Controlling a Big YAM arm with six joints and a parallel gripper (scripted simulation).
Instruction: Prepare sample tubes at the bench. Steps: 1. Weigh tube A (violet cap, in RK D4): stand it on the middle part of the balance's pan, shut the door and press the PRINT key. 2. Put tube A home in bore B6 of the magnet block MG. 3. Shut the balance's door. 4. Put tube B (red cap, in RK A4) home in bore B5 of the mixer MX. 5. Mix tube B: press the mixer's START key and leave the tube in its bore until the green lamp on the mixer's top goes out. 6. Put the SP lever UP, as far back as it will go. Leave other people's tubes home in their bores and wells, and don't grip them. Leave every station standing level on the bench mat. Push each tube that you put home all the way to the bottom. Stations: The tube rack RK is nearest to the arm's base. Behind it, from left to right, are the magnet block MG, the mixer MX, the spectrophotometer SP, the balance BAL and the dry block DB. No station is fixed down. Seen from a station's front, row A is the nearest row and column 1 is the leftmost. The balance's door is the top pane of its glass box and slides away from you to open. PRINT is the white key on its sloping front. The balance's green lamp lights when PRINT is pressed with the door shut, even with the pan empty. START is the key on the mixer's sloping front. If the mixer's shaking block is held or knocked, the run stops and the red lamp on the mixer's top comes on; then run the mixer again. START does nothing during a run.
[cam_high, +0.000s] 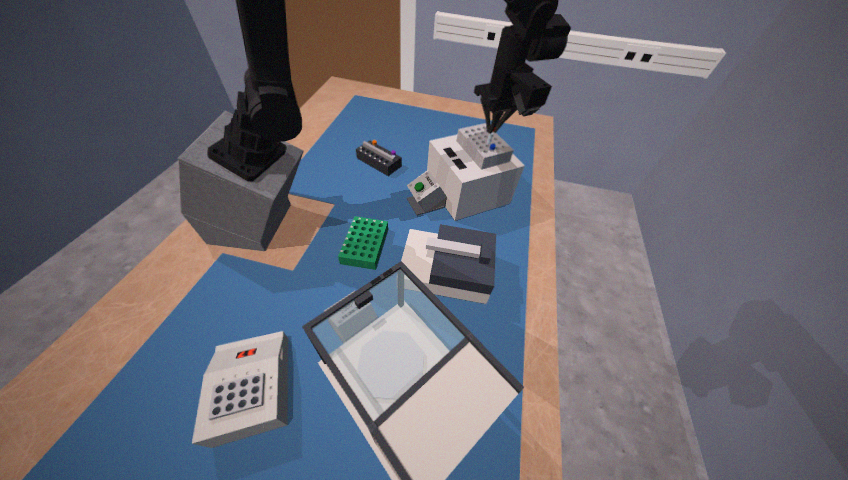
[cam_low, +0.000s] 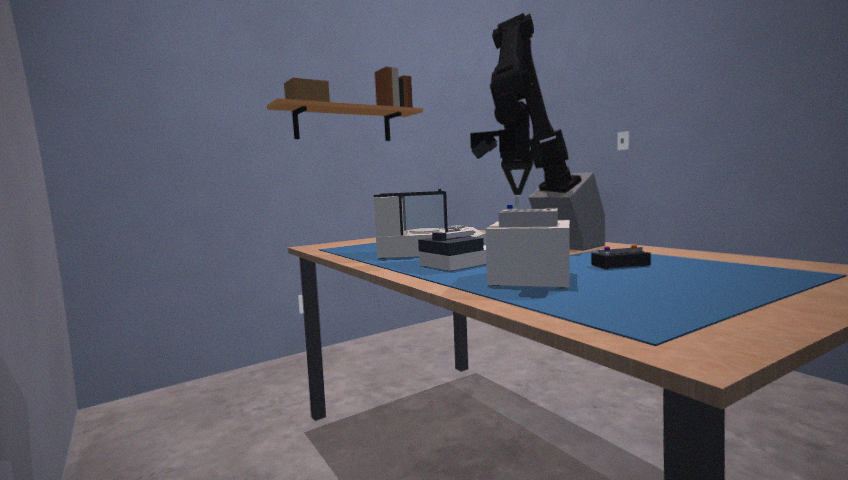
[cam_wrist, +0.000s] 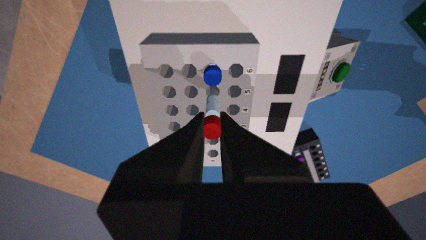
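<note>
My gripper is now 10 mm short of the blue-capped tube, 10 mm to the left of it and 60 mm above it. Round my hand: SP lever (10 mm behind, 270 mm to the right, 120 mm below); then grey shaking block (10 mm behind, 20 mm to the left, 60 mm below); then green start key (140 mm behind, 100 mm to the right, 140 mm below).
</note>
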